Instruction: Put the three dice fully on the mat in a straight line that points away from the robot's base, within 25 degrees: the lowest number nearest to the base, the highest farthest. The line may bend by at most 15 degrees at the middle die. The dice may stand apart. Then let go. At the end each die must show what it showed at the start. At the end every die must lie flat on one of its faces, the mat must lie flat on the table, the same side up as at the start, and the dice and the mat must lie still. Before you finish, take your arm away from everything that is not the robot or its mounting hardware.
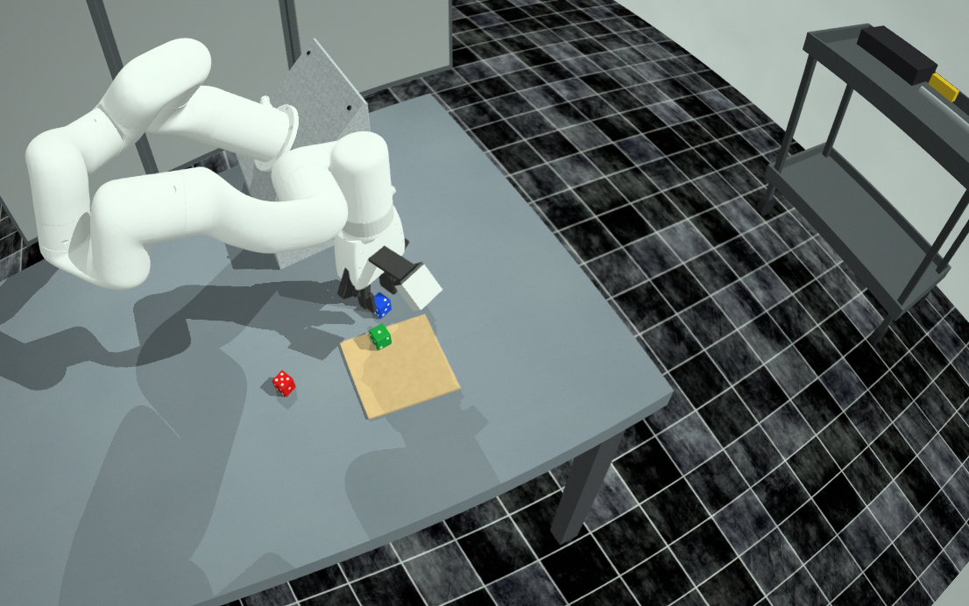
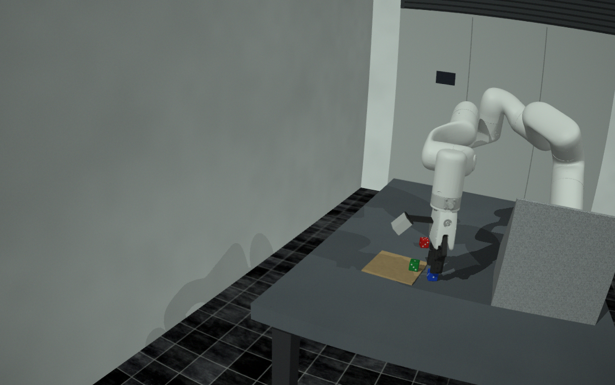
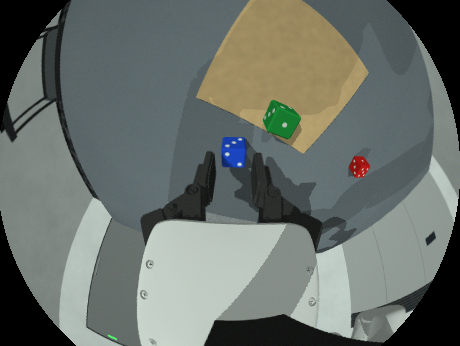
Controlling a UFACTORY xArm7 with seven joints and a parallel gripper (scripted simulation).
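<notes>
Right now the blue die is 40 mm below my hand. From my hand the other things lie so: red die: 180 mm to the right, 90 mm ahead, 40 mm below; then green die: 60 mm ahead, 30 mm below, 20 mm to the right; then tan mat: 110 mm ahead, 50 mm below, 10 mm to the right.
</notes>
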